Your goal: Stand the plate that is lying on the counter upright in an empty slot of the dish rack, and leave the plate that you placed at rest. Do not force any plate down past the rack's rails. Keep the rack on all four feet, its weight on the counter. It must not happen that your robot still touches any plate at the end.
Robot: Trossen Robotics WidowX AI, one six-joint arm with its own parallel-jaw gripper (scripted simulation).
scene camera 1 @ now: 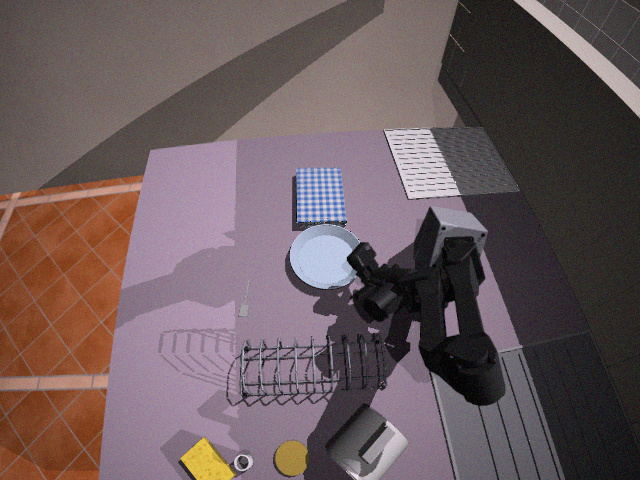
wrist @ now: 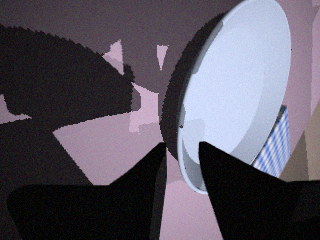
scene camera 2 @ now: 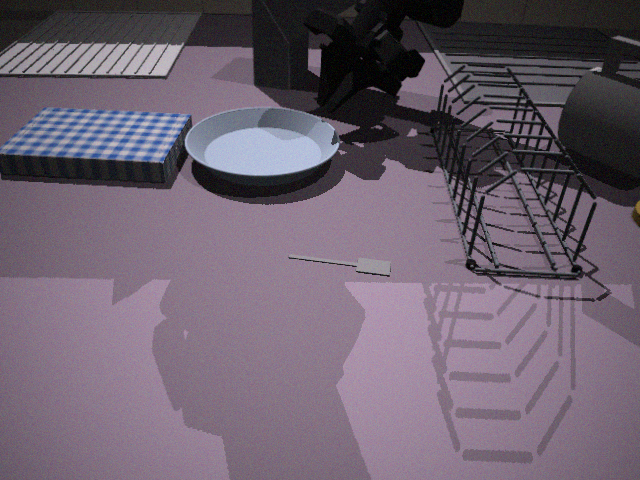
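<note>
I see a slatted mat [scene camera 2: 77,58]. There is also a pale blue plate [scene camera 2: 261,141] [scene camera 1: 318,256] [wrist: 238,91], and I see my gripper [scene camera 2: 324,108] [scene camera 1: 359,276] [wrist: 182,148] as well.
</note>
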